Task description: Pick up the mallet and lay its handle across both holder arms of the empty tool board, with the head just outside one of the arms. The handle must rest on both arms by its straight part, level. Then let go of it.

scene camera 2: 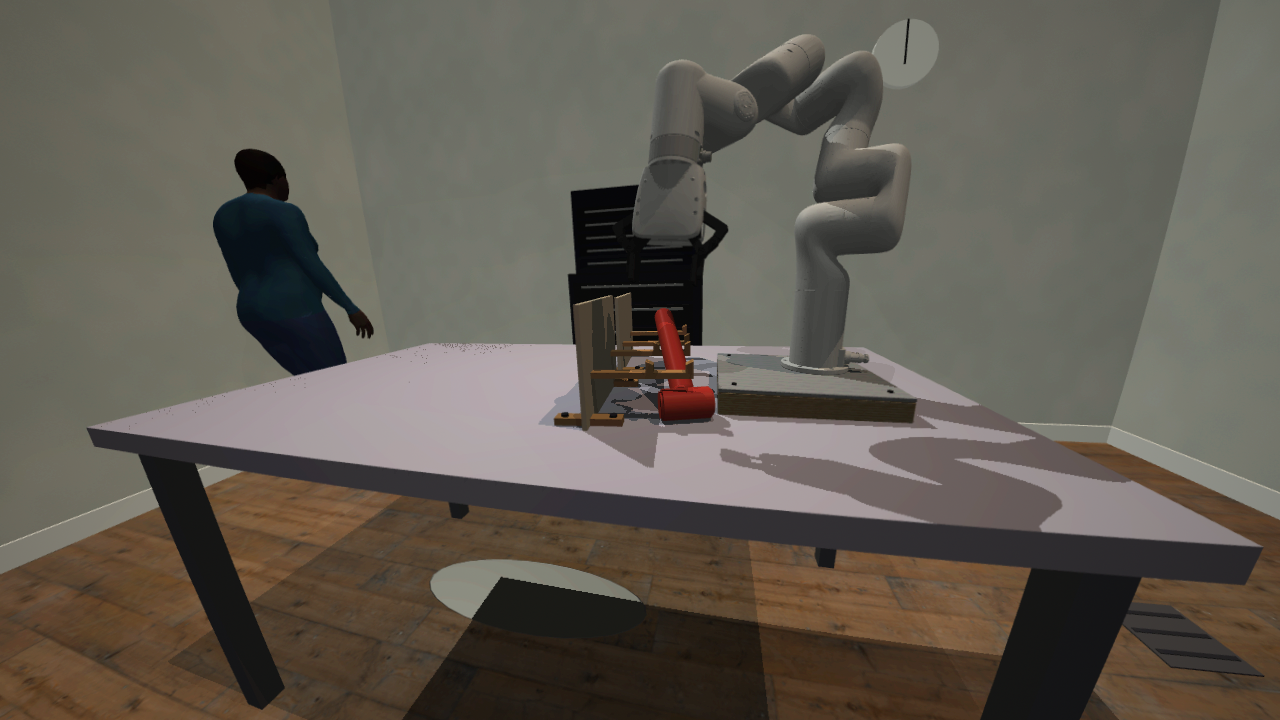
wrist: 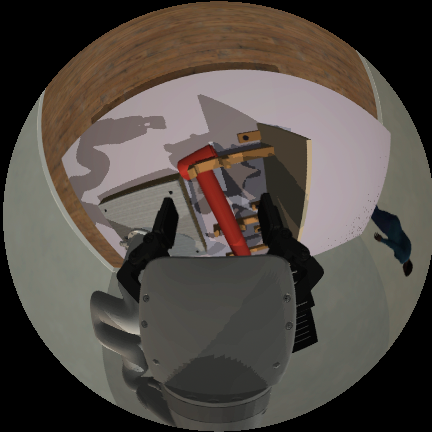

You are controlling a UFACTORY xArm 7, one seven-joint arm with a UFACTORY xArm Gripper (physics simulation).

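The red mallet (scene camera 2: 674, 358) (wrist: 220, 202) slants at the tool board. Its head (scene camera 2: 686, 403) (wrist: 192, 161) is low, at or close to the table just outside the near holder arm (scene camera 2: 617, 373) (wrist: 245, 156). The handle rises away from the head and is not level; it appears to pass under the near arm and over the far arm (wrist: 240, 223). Exact contacts cannot be told. The near board panel (scene camera 2: 594, 358) (wrist: 287, 170) stands upright. My gripper (scene camera 2: 666, 266) (wrist: 216, 203) is open and empty, above the handle, with its fingers to either side of it in the wrist view.
A second board (scene camera 2: 622, 326) with arms stands behind the first. The robot's base plate (scene camera 2: 814, 385) (wrist: 150, 210) lies beside the mallet head. A black tool cabinet (scene camera 2: 595, 232) stands beyond the table (scene camera 2: 358, 429). A person (scene camera 2: 268, 241) (wrist: 396, 240) stands to the side.
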